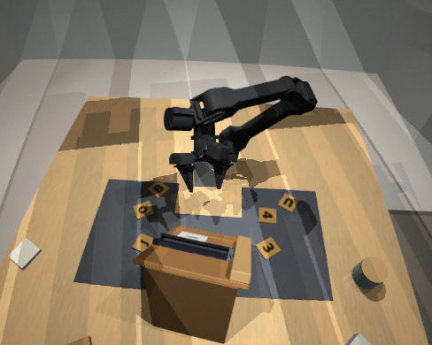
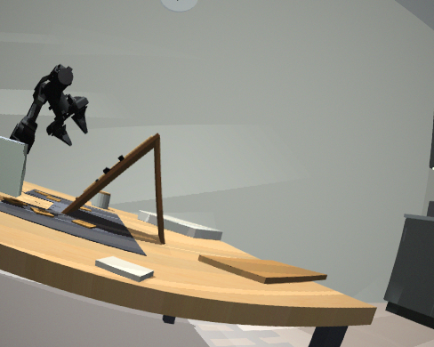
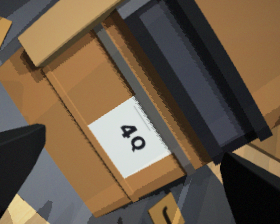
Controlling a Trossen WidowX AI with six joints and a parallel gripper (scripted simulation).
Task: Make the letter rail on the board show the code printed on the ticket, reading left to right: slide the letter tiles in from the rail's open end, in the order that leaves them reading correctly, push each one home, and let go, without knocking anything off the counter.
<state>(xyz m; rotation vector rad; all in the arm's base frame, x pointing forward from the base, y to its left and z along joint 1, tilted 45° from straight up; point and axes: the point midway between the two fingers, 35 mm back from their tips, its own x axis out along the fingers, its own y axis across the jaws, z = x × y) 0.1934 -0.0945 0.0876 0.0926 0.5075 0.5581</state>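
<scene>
My gripper tip is now 21 cm above the tile marked 4, 20 cm to the right of it and 5 cm past it. Also, from my gripper tip: q tile 22 cm to the right, 21 cm below, 5 cm behind; dark mat 22 cm below, 1 cm behind; white ticket 13 cm below, 8 cm ahead, 3 cm to the right.
</scene>
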